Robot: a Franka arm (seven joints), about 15 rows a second.
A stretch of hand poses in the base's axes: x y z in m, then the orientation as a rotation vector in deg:
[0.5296 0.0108 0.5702 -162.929 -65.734 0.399]
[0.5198 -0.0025 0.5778 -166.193 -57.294 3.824]
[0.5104 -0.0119 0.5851 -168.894 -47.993 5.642]
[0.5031 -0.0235 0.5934 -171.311 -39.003 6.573]
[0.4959 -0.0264 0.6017 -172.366 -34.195 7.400]
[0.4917 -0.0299 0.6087 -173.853 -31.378 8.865]
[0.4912 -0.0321 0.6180 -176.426 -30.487 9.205]
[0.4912 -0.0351 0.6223 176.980 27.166 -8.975]
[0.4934 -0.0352 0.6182 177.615 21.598 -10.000]
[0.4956 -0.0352 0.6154 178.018 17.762 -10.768]
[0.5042 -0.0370 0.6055 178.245 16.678 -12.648]
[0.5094 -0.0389 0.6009 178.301 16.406 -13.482]
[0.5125 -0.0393 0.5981 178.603 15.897 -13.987]
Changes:
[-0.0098 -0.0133 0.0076 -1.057 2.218 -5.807]
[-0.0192 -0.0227 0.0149 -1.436 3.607 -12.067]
[-0.0265 -0.0343 0.0232 -1.872 4.342 -18.105]
[-0.0337 -0.0372 0.0315 -2.168 4.943 -21.286]
[-0.0379 -0.0407 0.0385 -3.472 5.506 -23.225]
[-0.0384 -0.0429 0.0478 -5.773 4.772 -24.078]
[-0.0384 -0.0459 0.0521 -7.096 4.176 -26.236]
[-0.0362 -0.0460 0.0480 -7.460 4.911 -29.787]
[-0.0340 -0.0460 0.0452 -7.655 5.483 -32.229]
[-0.0254 -0.0478 0.0353 -7.884 6.728 -32.871]
[-0.0202 -0.0497 0.0307 -8.001 7.268 -33.019]
[-0.0171 -0.0501 0.0279 -7.846 7.684 -33.343]

